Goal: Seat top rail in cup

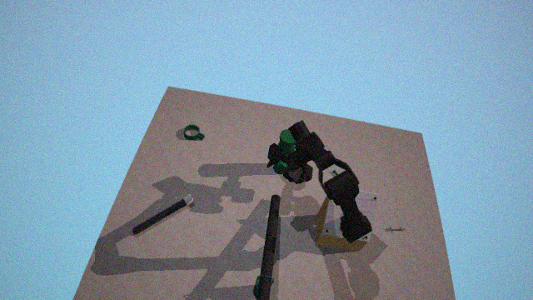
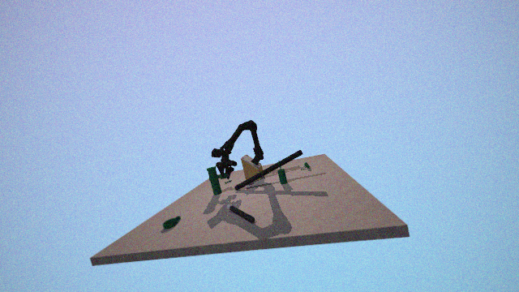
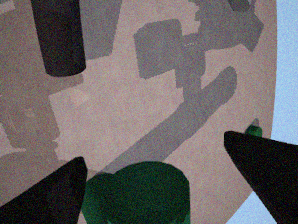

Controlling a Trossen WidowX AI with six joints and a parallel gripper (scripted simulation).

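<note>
Now: the green rail-end cup 4 cm to the right of my gripper tip, 2 cm behind it and 2 cm above it. From my gripper tip the other things lie so: green bolt (26 cm behind, 13 cm to the right, 10 cm below).
</note>
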